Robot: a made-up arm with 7 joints.
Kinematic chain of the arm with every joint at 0, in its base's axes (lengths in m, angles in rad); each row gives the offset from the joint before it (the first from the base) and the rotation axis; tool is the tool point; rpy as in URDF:
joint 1: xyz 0.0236 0.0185 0.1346 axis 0 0.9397 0.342
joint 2: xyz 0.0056 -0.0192 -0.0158 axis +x
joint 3: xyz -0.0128 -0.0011 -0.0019 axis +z
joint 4: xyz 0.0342 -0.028 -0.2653 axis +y
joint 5: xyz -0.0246 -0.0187 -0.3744 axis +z
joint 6: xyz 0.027 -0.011 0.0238 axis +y
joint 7: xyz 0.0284 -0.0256 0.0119 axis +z
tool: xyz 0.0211 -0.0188 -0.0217 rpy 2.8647 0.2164 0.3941
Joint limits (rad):
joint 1: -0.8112..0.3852
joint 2: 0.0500..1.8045
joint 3: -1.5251..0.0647
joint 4: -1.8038..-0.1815
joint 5: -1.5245..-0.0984
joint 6: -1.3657..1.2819
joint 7: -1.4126..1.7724
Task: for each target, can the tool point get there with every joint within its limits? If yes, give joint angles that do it. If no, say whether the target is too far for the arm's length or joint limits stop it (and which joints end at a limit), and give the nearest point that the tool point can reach.
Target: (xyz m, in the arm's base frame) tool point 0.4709 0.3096 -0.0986
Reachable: yes | joints -0.6321 1.1738 -0.5074 -0.7287 -0.8110 -0.5137 1.4982
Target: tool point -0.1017 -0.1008 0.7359
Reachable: no: joint limits stop it (at a limit: joint 1, joint 2, joint 3, joint 4, joint 5, joint 7) | nearest point 0.3384 0.0466 0.3967 | short by 0.575 m
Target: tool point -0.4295 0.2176 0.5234
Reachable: no: joint limits stop it (at a limit: joint 1, joint 2, joint 3, joint 4) | nearest point -0.1413 0.5610 0.2682 | short by 0.516 m
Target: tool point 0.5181 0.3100 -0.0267
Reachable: yes | joints -0.6771 1.3064 -0.5085 -0.9403 -0.9698 0.2183 1.4250
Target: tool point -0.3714 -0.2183 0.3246
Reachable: no: joint limits stop it (at a limit: joint 1, joint 2, joint 3, joint 4) | nearest point -0.1010 -0.3616 -0.0167 | short by 0.458 m
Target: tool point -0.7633 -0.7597 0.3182
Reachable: no: too far | nearest point -0.1245 -0.4125 -0.0485 | short by 0.814 m
